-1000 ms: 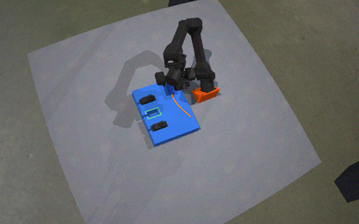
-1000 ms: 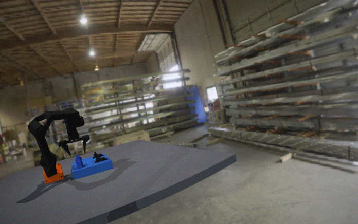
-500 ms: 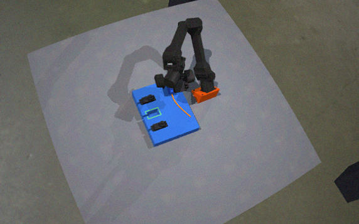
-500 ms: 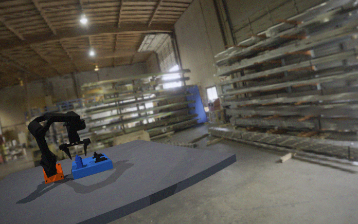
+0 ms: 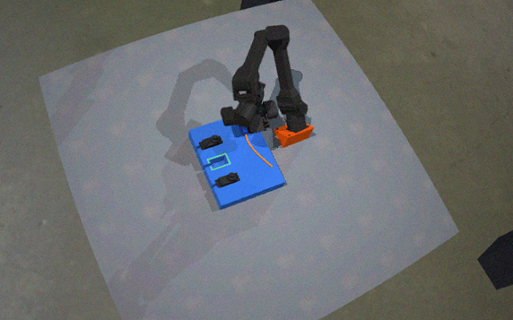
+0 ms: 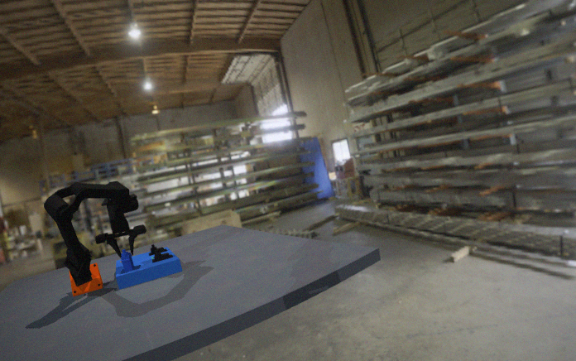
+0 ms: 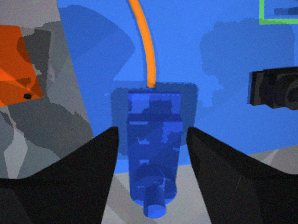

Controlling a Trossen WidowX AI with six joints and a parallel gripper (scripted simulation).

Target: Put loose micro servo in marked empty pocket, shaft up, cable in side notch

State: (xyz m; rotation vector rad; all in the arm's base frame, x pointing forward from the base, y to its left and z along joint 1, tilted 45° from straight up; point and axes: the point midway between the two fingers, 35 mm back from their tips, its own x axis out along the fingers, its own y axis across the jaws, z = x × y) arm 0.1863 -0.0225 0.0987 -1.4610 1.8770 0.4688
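Right now my gripper tip is 30 mm short of the blue deck, 70 mm to the right of it and 70 mm above it.
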